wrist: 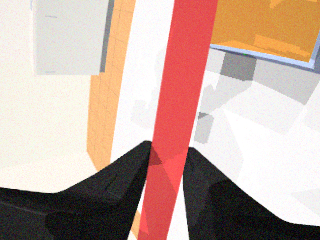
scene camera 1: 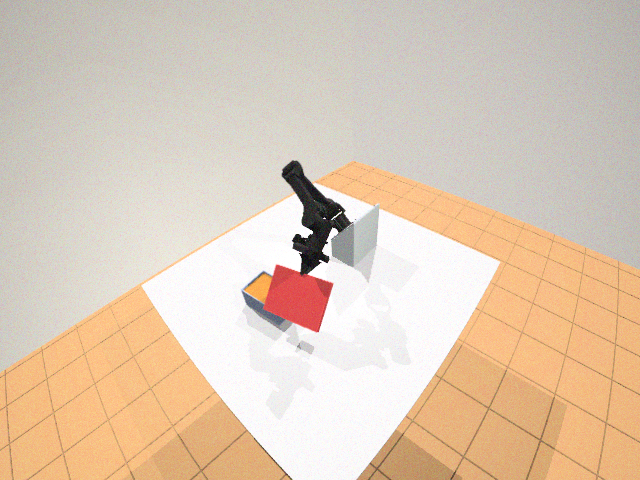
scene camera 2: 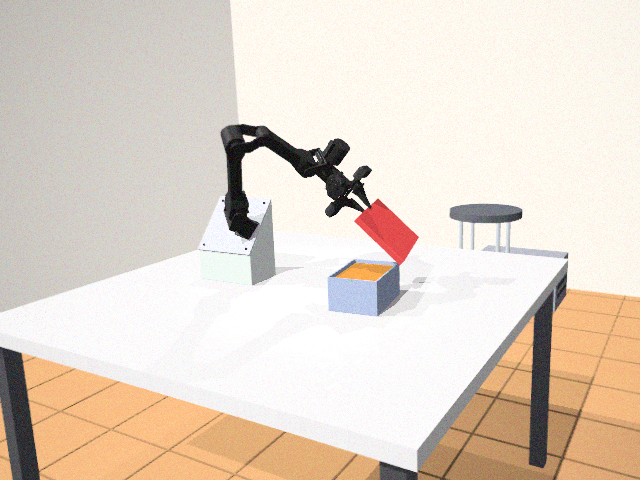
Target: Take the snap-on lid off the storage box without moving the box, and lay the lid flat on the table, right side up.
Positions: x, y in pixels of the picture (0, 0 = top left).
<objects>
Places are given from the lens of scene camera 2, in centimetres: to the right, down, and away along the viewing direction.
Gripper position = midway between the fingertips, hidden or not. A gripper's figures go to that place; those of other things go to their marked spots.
gripper [scene camera 2: 368, 210]: 14, -9, 179
red lid [scene camera 2: 379, 222]: 17, -5, 176
</objects>
